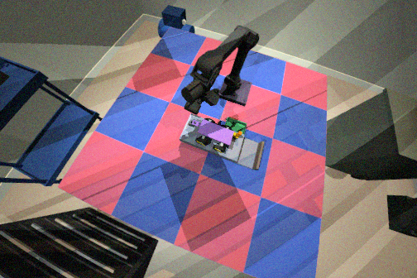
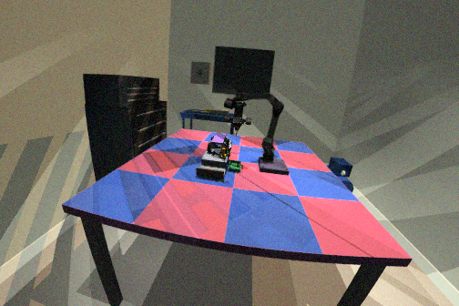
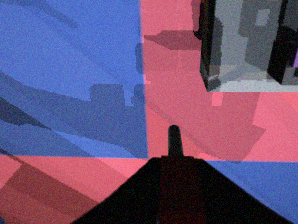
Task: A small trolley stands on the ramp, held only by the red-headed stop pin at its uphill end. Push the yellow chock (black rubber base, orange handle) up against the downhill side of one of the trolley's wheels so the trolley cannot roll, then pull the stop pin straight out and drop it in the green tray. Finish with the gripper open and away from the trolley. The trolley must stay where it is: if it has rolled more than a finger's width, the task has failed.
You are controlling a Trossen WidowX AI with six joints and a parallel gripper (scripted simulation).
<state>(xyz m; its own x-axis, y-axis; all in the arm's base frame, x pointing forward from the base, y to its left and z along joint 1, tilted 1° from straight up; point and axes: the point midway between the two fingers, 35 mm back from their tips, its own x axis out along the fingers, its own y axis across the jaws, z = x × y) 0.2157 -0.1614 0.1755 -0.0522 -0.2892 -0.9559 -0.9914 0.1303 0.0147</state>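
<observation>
Now: the green tray 240 mm to the left of my gripper tip, 180 mm below it and 10 mm ahead of it. Round my gripper tip: red-headed stop pin (right at my gripper tip); then grey ramp (130 mm below, 120 mm to the left, 120 mm ahead); then trolley (130 mm to the left, 120 mm ahead, 70 mm below).
</observation>
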